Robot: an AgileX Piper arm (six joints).
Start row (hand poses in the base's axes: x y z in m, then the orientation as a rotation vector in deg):
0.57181 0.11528 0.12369 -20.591 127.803 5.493
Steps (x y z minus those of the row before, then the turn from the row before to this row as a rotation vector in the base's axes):
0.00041 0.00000 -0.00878 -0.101 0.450 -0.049
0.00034 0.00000 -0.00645 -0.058 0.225 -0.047
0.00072 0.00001 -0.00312 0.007 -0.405 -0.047
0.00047 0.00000 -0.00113 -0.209 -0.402 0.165
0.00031 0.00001 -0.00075 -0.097 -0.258 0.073
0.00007 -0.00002 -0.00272 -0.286 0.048 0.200
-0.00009 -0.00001 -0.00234 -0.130 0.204 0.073
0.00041 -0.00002 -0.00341 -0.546 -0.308 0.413
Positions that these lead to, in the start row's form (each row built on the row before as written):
0.57222 0.11528 0.11491 -20.602 128.267 5.444
0.57256 0.11528 0.10846 -20.586 128.504 5.399
0.57328 0.11529 0.10534 -20.519 128.111 5.302
0.57375 0.11529 0.10421 -20.806 127.712 5.077
0.57406 0.11530 0.10346 -20.933 127.457 4.957
0.57413 0.11528 0.10074 -21.314 127.505 4.756
0.57404 0.11527 0.09840 -21.474 127.709 4.692
0.57445 0.11525 0.09499 -22.221 127.397 4.243

